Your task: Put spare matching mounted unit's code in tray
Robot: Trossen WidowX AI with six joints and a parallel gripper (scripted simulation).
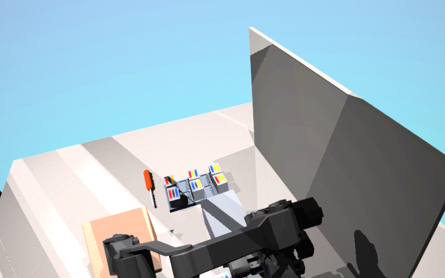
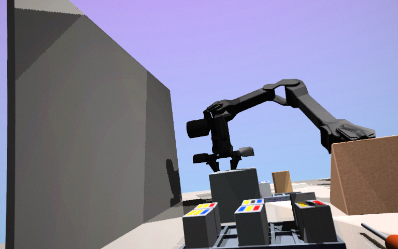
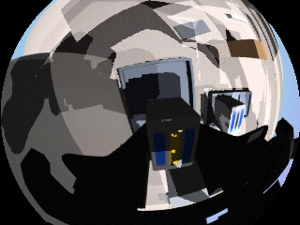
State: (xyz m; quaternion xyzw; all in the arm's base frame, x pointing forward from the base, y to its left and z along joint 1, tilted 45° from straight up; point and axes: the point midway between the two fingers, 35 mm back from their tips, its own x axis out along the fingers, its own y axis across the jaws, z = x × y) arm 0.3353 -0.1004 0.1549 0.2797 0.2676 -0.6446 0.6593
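Right now the blue-grey tray is 50 mm below my gripper tip. Also, from my gripper tip: mounted unit: 180 mm to the left, 50 mm behind, 10 mm below; then grey wall: 190 mm to the left, 190 mm ahead, 170 mm above.
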